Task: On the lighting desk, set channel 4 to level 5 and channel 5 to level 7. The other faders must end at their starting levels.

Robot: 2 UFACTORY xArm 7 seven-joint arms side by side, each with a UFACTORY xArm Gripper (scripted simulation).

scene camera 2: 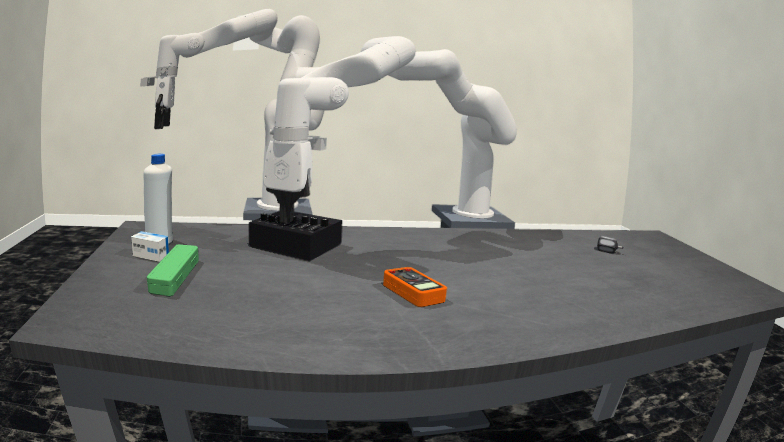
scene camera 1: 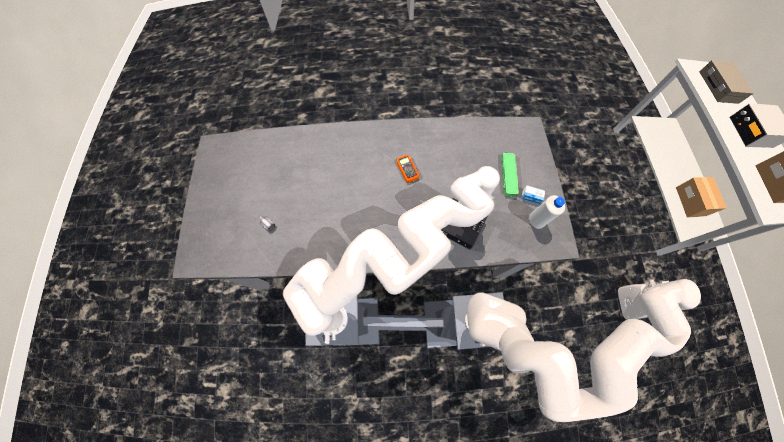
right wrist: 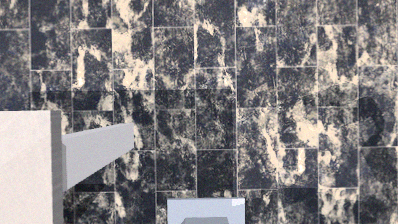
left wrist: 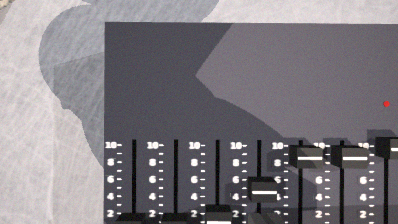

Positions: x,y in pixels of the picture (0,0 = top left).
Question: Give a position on a channel 5 fader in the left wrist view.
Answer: At 300,156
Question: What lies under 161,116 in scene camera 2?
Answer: My right gripper.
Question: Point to a green case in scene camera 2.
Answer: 165,279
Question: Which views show the white bottle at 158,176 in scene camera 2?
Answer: Scene camera 2 and scene camera 1 only.
